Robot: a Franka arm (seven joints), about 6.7 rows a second.
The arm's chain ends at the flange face. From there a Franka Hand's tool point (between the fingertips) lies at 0.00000 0.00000 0.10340 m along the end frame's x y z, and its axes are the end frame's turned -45 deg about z.
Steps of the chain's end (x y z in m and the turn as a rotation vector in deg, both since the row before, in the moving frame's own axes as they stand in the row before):
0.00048, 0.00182, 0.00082, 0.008, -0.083, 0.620
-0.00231, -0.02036, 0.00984, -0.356, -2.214, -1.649
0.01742, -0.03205, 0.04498, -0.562, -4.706, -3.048
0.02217, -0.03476, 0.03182, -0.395, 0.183, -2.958
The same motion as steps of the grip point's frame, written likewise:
-0.00104, 0.00151, 0.00082, 0.064, -0.053, 0.620
0.00945, -0.01835, 0.00976, 1.314, -1.817, -1.649
0.02813, -0.01545, 0.04463, 2.930, -3.725, -3.048
0.04000, -0.00816, 0.03182, -0.409, -0.150, -2.958

